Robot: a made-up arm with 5 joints. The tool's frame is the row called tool.
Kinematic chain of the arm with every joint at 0, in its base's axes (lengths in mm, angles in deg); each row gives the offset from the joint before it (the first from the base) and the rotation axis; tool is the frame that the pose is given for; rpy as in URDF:
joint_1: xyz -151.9 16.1 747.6 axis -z
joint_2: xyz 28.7 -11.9 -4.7 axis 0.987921 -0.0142 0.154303
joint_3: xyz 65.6 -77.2 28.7 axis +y
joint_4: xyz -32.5 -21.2 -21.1 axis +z
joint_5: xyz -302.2 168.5 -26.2 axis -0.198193 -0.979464 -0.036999
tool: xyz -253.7 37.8 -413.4 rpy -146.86 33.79 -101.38
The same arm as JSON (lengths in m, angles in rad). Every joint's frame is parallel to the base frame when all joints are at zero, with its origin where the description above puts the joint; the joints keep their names.
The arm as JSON. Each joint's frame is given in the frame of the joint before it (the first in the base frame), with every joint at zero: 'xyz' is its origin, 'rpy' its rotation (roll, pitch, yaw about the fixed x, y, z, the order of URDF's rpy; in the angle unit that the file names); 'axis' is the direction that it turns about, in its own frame. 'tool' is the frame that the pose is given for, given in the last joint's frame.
{"units": {"length": "m", "angle": "rad"}, "joints": [
  {"name": "joint_1", "type": "revolute", "origin": {"xyz": [-0.1519, 0.0161, 0.7476], "rpy": [0.0, 0.0, 0.0]}, "axis": "-z"},
  {"name": "joint_2", "type": "revolute", "origin": {"xyz": [0.0287, -0.0119, -0.0047], "rpy": [0.0, 0.0, 0.0]}, "axis": [0.987921, -0.0142, 0.154303]},
  {"name": "joint_3", "type": "revolute", "origin": {"xyz": [0.0656, -0.0772, 0.0287], "rpy": [0.0, 0.0, 0.0]}, "axis": "+y"},
  {"name": "joint_4", "type": "revolute", "origin": {"xyz": [-0.0325, -0.0212, -0.0211], "rpy": [0.0, 0.0, 0.0]}, "axis": "+z"},
  {"name": "joint_5", "type": "revolute", "origin": {"xyz": [-0.3022, 0.1685, -0.0262], "rpy": [0.0, 0.0, 0.0]}, "axis": [-0.198193, -0.979464, -0.036999]}
], "tool": {"origin": {"xyz": [-0.2537, 0.0378, -0.4134], "rpy": [-2.5632, 0.5897, -1.7694]}}}

